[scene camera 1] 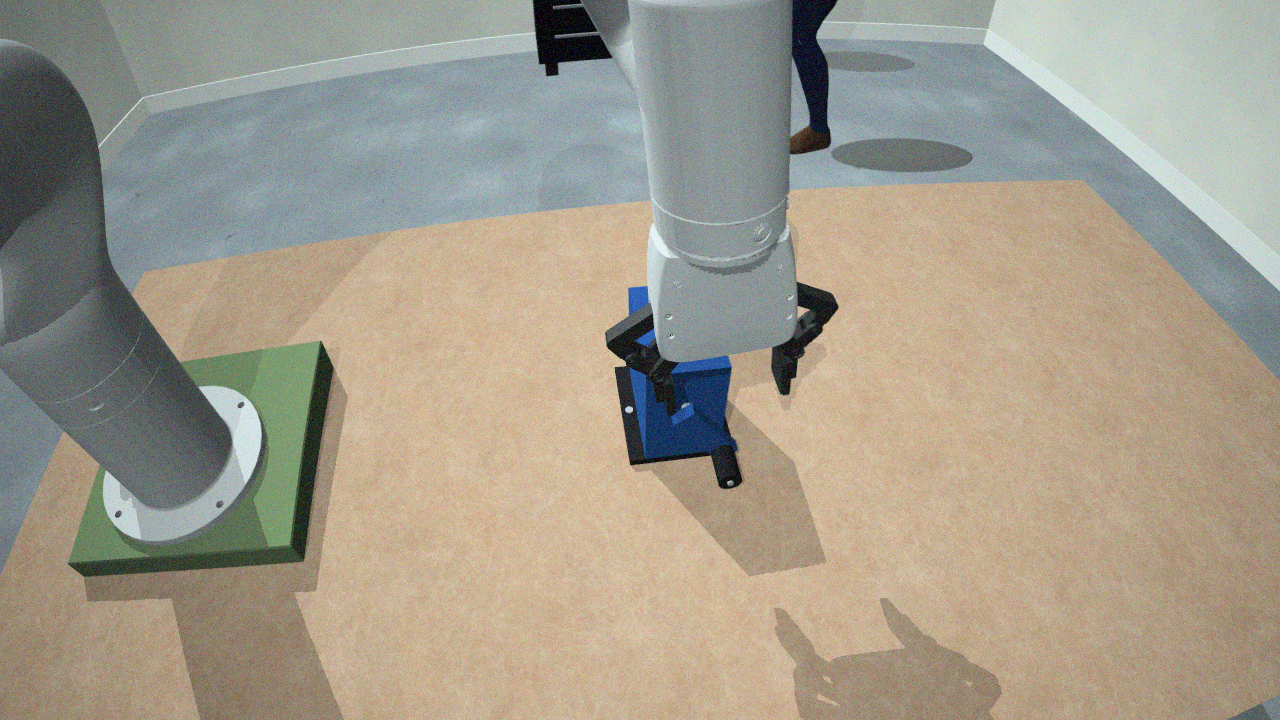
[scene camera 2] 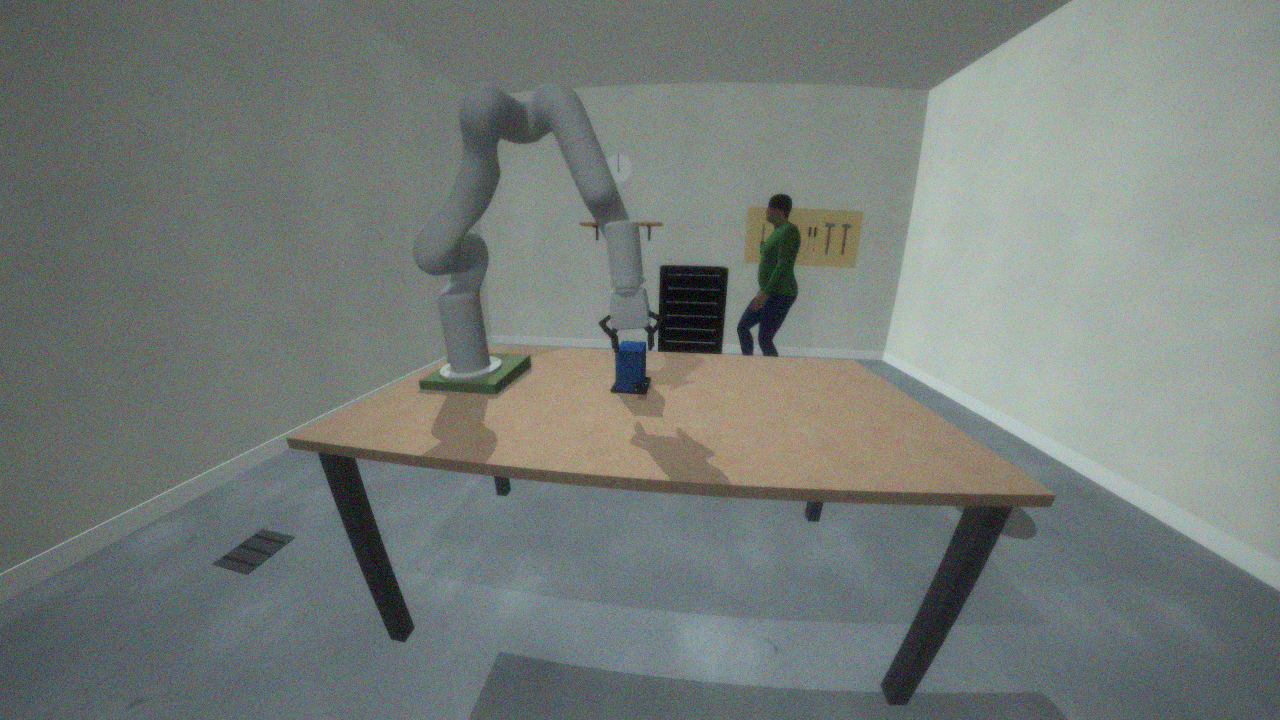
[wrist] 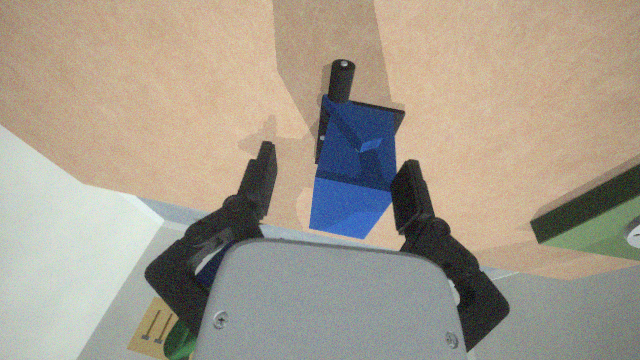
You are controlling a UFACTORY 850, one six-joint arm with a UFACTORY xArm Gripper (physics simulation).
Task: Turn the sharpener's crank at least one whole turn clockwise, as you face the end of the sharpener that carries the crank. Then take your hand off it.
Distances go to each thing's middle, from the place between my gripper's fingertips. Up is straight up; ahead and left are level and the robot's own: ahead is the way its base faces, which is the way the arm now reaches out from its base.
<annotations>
I see the black crank handle (scene camera 1: 726,467) 10 cm below my hand and 1 cm ahead of it. The rest, counted from my hand: blue sharpener (scene camera 1: 651,437) (8 cm below, 7 cm to the left, 2 cm behind).
</annotations>
